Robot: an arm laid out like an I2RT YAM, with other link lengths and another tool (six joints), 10 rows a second.
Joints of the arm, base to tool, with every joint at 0 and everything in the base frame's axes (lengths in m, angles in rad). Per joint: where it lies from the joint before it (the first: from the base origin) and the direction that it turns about. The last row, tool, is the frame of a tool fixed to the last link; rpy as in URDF.
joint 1: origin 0 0 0.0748 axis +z
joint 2: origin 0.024 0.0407 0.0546 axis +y
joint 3: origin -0.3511 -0.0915 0 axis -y
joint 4: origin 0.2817 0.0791 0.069 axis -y
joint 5: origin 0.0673 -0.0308 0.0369 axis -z
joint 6: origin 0.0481 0 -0.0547 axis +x
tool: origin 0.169 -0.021 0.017 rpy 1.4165 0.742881 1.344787
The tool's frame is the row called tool.
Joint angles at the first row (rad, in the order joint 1, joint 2, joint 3, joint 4, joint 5, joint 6):
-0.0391, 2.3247, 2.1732, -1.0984, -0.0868, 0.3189
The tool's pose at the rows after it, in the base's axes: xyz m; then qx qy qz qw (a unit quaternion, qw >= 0):
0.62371 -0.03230 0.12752 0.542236 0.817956 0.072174 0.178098
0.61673 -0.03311 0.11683 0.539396 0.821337 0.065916 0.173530
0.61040 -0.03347 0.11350 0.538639 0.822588 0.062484 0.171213
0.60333 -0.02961 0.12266 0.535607 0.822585 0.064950 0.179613
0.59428 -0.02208 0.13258 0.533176 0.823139 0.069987 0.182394
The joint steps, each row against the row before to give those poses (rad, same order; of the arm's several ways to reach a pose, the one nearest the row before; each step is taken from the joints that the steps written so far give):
0.0007, -0.0362, -0.0967, 0.0496, -0.0016, -0.0143
-0.0001, -0.0111, -0.0530, 0.0263, 0.0049, -0.0088
0.0001, -0.0150, -0.0363, 0.0134, 0.0033, -0.0026
0.0083, -0.0433, -0.0488, 0.0227, 0.0062, 0.0017
0.0112, -0.0426, -0.0412, 0.0091, -0.0028, 0.0064

